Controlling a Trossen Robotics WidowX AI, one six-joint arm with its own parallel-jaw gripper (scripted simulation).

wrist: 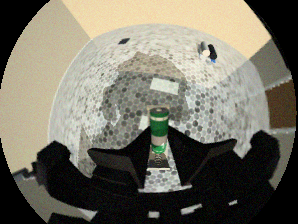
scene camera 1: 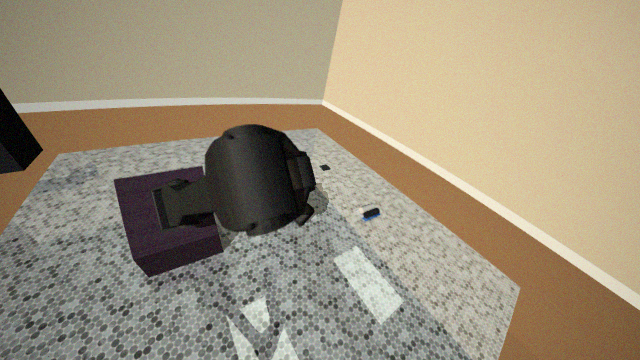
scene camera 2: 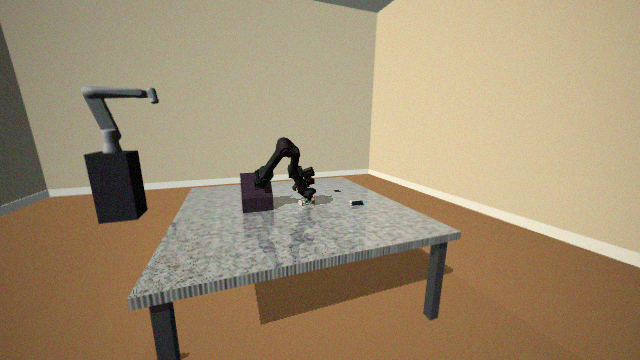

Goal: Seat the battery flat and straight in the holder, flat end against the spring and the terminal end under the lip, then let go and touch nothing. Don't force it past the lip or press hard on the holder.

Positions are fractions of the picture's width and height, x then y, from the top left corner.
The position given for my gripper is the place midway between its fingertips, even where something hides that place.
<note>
I see my gripper (wrist: 0.53, 0.57) and a battery (wrist: 0.54, 0.54).
</note>
